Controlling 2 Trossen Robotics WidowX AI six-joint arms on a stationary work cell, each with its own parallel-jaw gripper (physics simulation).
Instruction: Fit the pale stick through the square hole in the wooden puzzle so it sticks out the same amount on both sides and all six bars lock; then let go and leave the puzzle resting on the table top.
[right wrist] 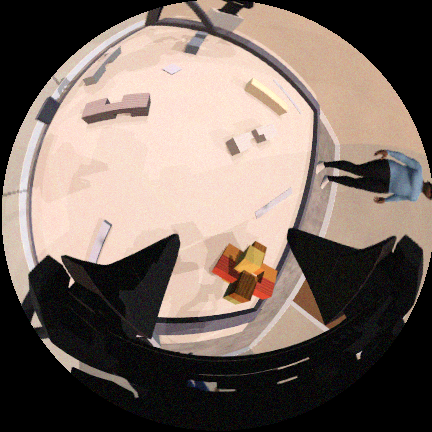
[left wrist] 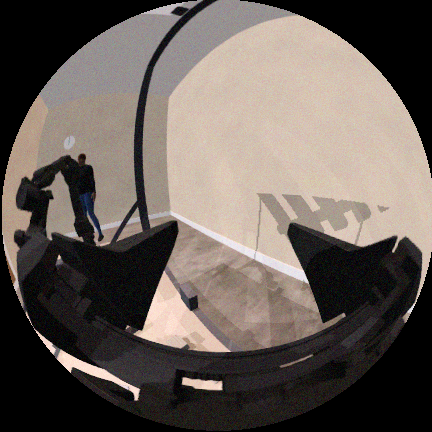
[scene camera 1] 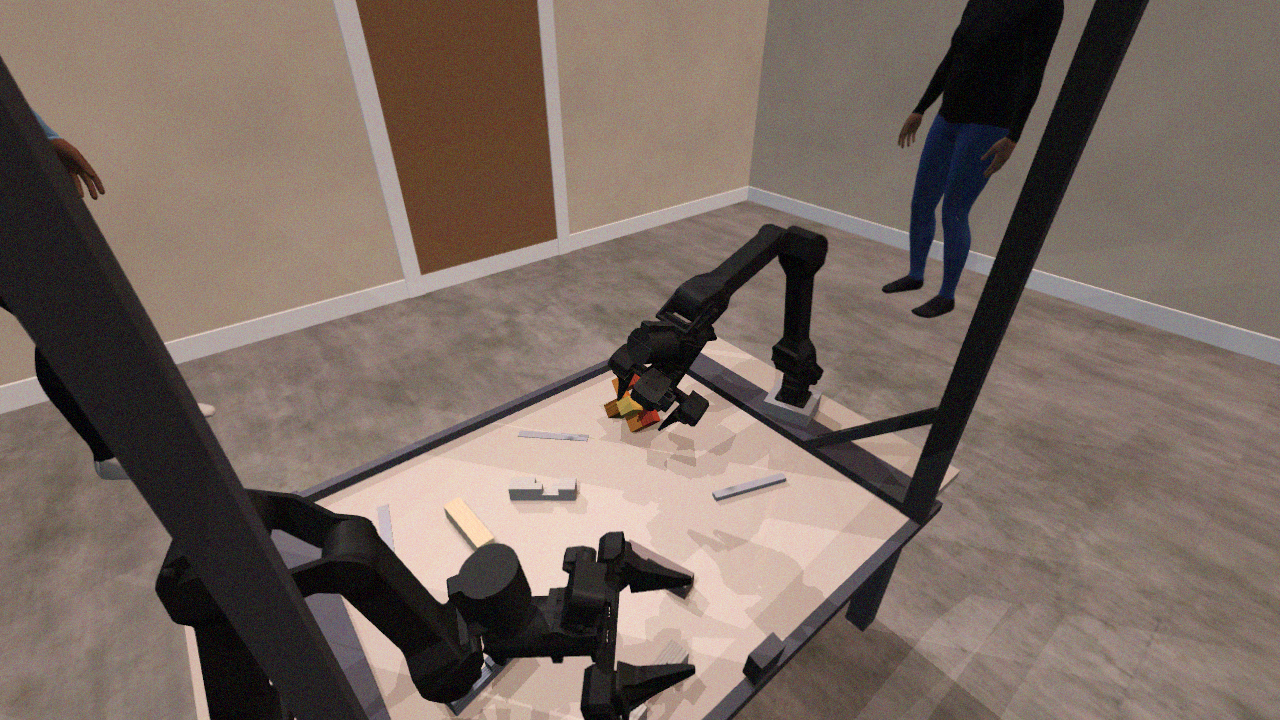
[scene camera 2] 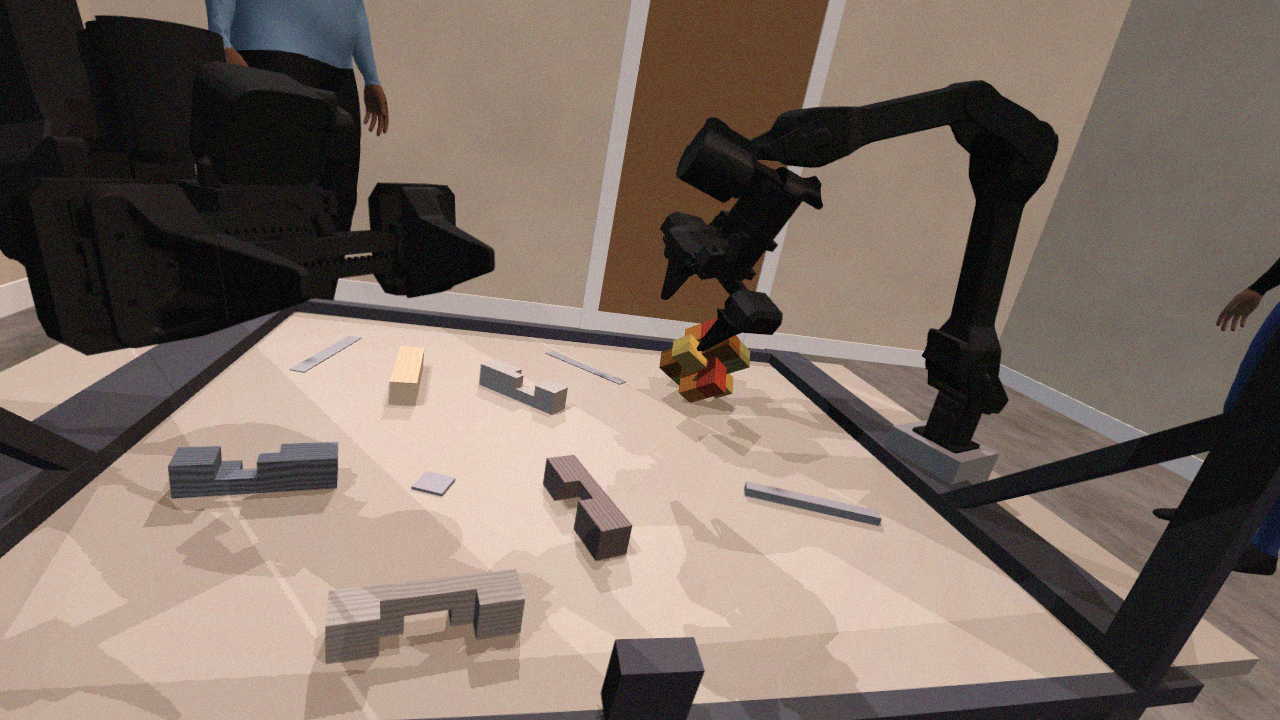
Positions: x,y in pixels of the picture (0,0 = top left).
Labels:
my left gripper: open, holds nothing
my right gripper: open, holds nothing
a pale stick (scene camera 2: pixel 404 384): on the table

